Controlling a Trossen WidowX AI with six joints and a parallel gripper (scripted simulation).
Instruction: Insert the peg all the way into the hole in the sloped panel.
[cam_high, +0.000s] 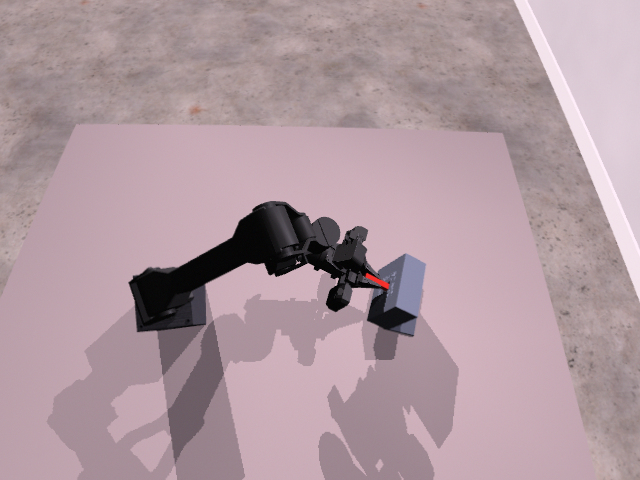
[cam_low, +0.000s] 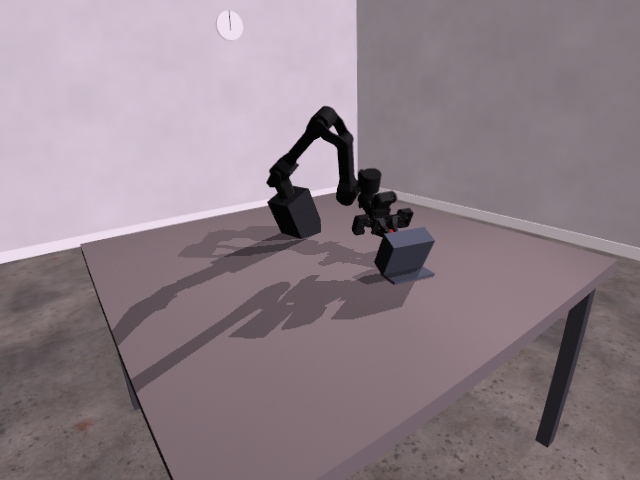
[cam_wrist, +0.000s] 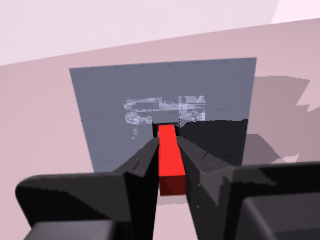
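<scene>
Right now my hand is 90 mm short of the thin flat foot plate, 90 mm above it and 10 mm to the left of it. Round my hand: red peg: 30 mm ahead, 10 mm below.
</scene>
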